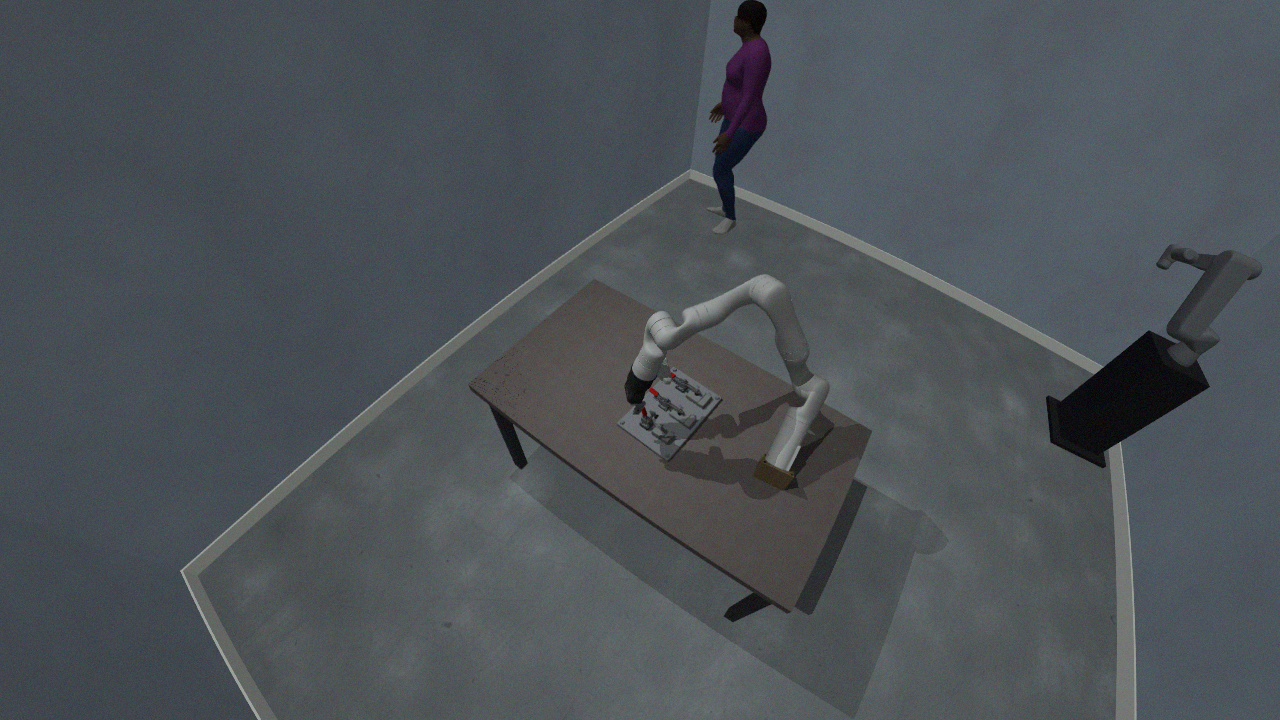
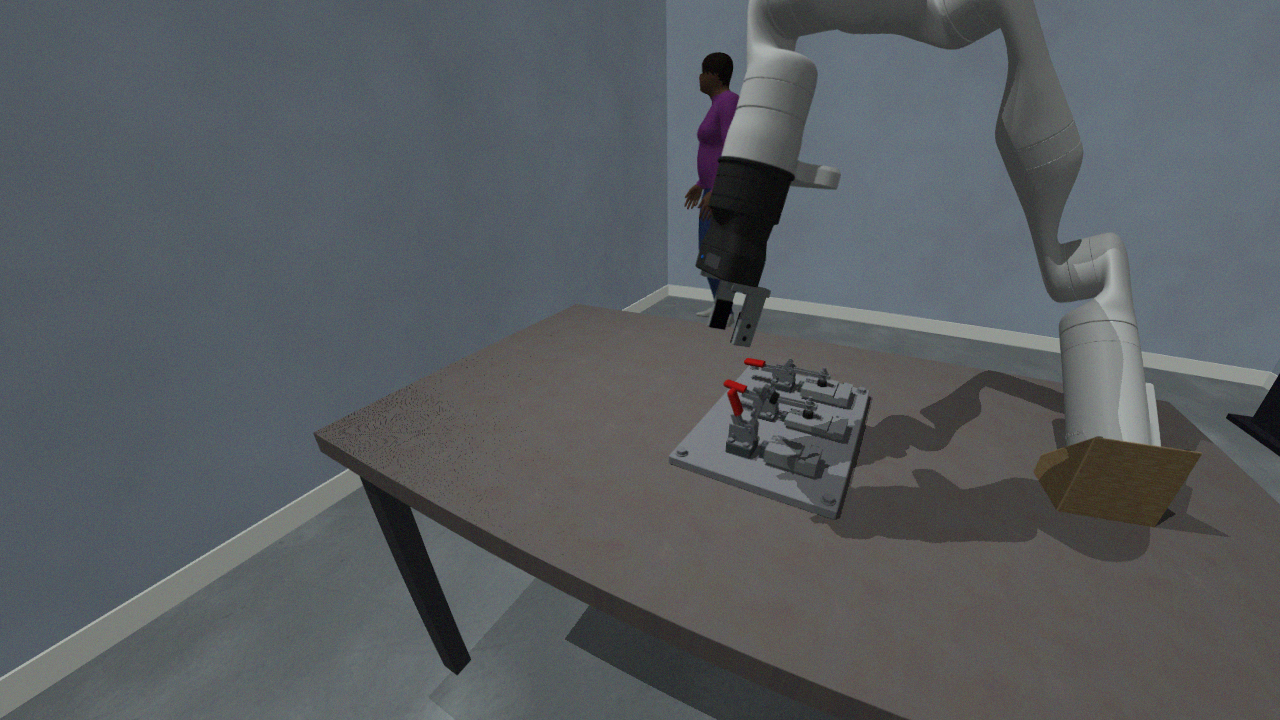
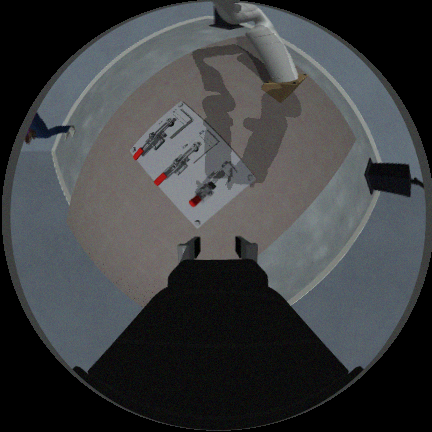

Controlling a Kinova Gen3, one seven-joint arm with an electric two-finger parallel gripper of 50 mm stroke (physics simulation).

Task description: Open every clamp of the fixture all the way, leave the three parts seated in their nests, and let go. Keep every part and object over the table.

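Seen in the pictures: gripper, fingertip midpoint: [image 1: 634, 405] [image 2: 727, 335] [image 3: 217, 243]; arm's base at its link origin: [image 1: 776, 463] [image 2: 1107, 453] [image 3: 284, 77].
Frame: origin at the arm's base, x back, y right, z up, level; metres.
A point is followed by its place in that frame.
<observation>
The grey fixture plate [image 1: 633, 429] {x -0.508, y -0.107, z -0.056 m} [image 2: 707, 456] {x -0.521, y -0.099, z -0.056 m} [image 3: 182, 200] {x -0.533, y -0.029, z -0.056 m} carries three clamps with red handles. The near clamp [image 2: 741, 438] {x -0.479, y -0.076, z -0.030 m} has its handle [image 2: 734, 401] {x -0.494, y -0.071, z 0.024 m} [image 3: 195, 200] {x -0.492, y -0.065, z 0.026 m} standing up and its arm raised off its part. The middle handle [image 2: 734, 385] {x -0.516, y 0.045, z -0.013 m} [image 3: 160, 179] {x -0.515, y 0.047, z -0.013 m} and far handle [image 2: 754, 362] {x -0.501, y 0.153, z -0.016 m} [image 3: 138, 154] {x -0.502, y 0.154, z -0.017 m} lie low, with their arms reaching over their parts. The near part [image 2: 793, 454] {x -0.406, y -0.089, z -0.030 m}, middle part [image 2: 816, 424] {x -0.379, y 0.014, z -0.040 m} and far part [image 2: 827, 392] {x -0.367, y 0.116, z -0.035 m} appear seated; fine seating is too small to tell. My gripper [image 2: 731, 329] {x -0.498, y -0.133, z 0.144 m} [image 3: 217, 243] {x -0.498, y -0.133, z 0.144 m} is open and empty, above and beyond the handle side of the plate, touching nothing.
The fixture lies on the brown table [image 1: 554, 358] {x -0.959, y 0.014, z -0.071 m} [image 2: 537, 429] {x -0.806, y -0.112, z -0.071 m}. The arm's base on a wooden-coloured block [image 1: 773, 473] {x 0.001, y -0.046, z 0.009 m} [image 2: 1126, 481] {x 0.004, y -0.046, z -0.009 m} [image 3: 284, 91] {x -0.055, y -0.035, z -0.011 m} stands to the right. A person [image 1: 747, 89] [image 2: 716, 134] stands beyond the table. A black pedestal [image 1: 1126, 398] [image 3: 389, 178] with another arm stands off the table.
</observation>
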